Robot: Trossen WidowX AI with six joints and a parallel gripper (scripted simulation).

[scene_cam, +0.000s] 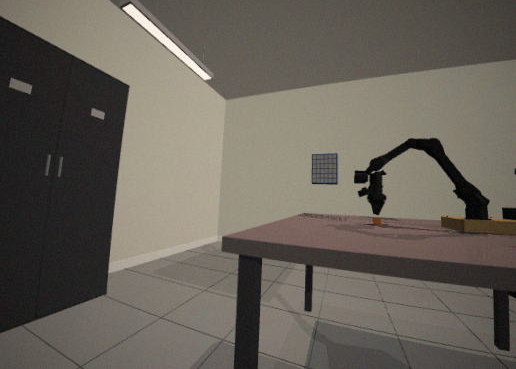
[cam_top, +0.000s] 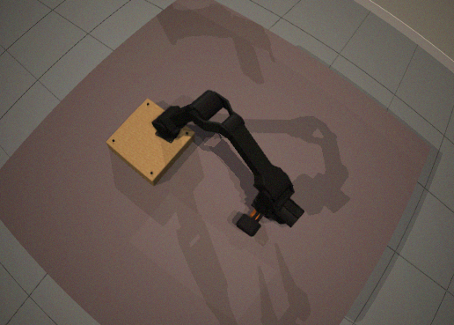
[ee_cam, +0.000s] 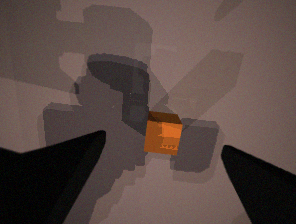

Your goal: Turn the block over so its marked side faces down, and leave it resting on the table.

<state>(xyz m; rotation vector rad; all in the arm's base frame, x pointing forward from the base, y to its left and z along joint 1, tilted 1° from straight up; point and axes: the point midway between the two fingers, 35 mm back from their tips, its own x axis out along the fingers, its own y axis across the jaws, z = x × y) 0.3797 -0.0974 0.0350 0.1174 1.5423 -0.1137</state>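
Right now the orange block is 10 mm behind my gripper tip and 30 mm below it.
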